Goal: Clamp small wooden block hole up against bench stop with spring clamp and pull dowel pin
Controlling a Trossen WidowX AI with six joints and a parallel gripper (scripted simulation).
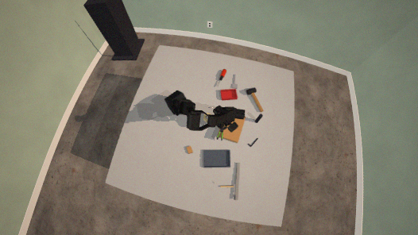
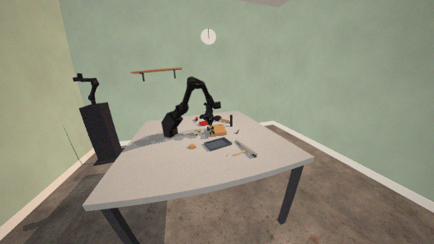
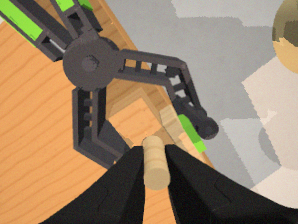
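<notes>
My gripper is now 40 mm above the dowel pin. Round my hand: small wooden block 60 mm below; bench stop 10 mm behind, 10 mm to the left, 60 mm below; wooden board 60 mm ahead, 80 mm below.
</notes>
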